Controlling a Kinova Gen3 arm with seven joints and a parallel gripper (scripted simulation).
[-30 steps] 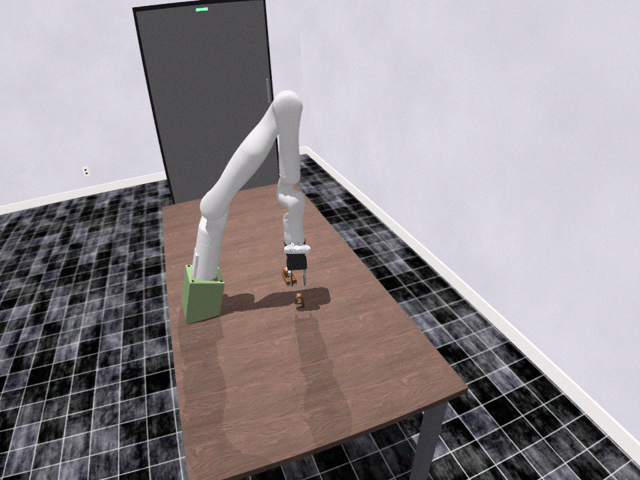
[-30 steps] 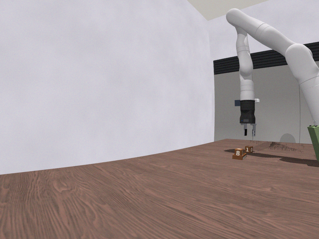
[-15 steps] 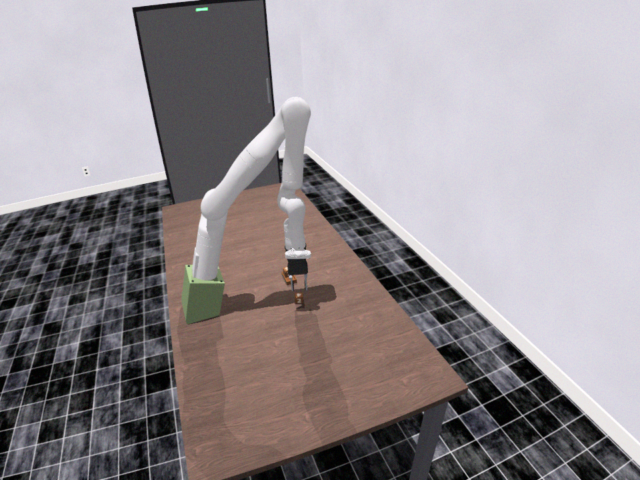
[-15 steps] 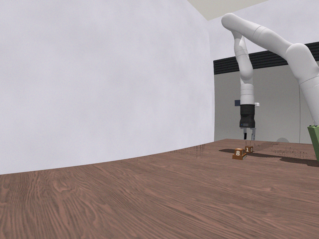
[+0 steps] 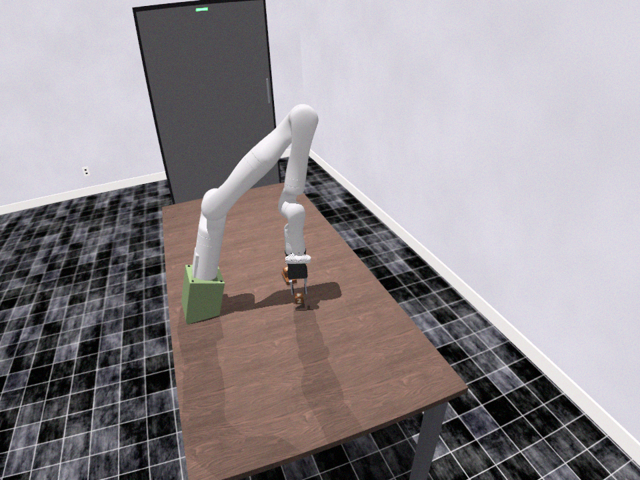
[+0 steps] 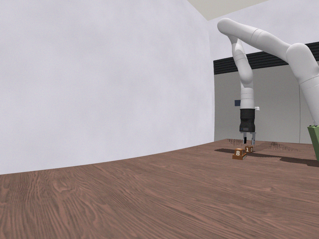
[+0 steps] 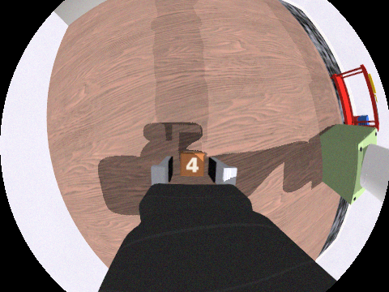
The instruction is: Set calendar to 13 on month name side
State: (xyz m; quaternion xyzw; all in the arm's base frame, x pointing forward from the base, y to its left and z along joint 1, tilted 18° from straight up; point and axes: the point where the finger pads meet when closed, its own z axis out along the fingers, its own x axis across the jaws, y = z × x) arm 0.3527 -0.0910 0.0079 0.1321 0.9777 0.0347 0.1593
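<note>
Right now my hand is 40 mm above the brown number cube. The rest, counted from my hand: calendar tray 160 mm to the left, 50 mm below.
</note>
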